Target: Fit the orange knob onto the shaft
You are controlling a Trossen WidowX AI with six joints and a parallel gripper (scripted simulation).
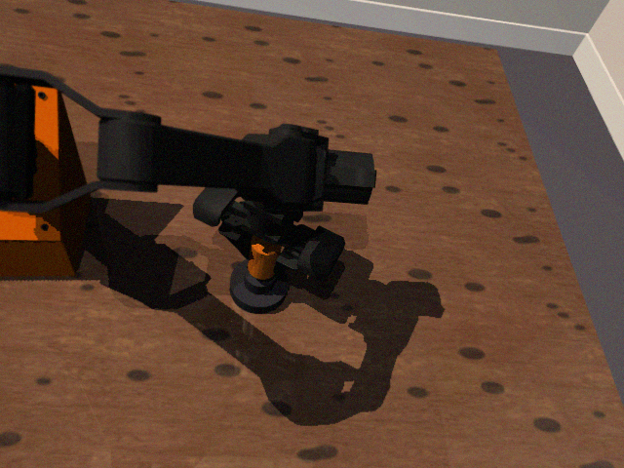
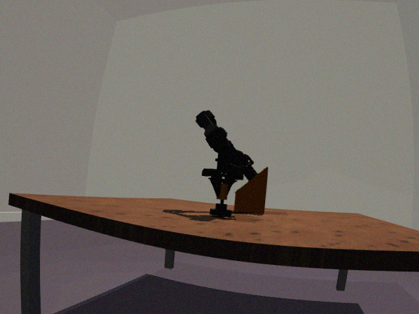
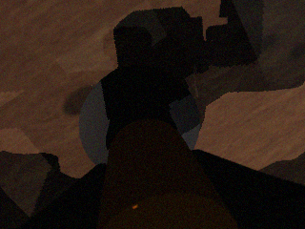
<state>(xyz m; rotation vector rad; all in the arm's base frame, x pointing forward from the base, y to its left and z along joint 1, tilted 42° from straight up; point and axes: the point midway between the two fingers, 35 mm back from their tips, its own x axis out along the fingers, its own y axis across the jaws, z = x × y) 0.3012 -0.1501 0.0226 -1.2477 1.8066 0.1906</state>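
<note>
Now: gripper tip 2 cm below the knob. From my gripper tip the other things lie so: dark pedestal (4 cm below).
</note>
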